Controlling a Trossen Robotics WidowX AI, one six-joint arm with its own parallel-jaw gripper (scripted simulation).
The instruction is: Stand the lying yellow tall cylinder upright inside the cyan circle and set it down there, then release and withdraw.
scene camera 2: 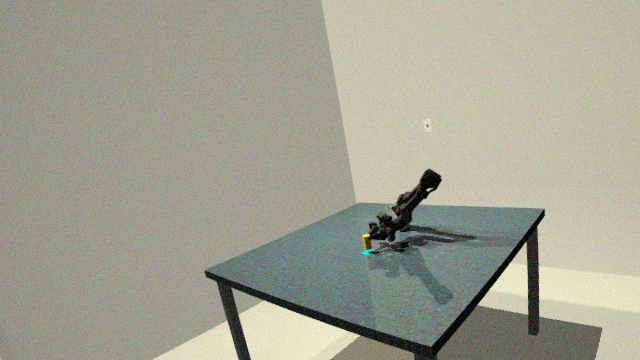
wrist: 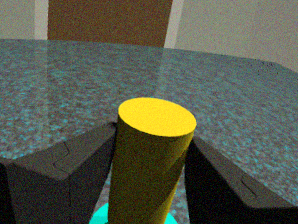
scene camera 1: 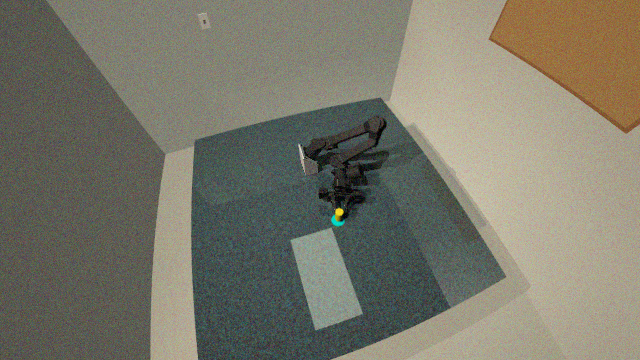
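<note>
My gripper (wrist: 152, 139) is carrying a yellow tall cylinder.
</note>
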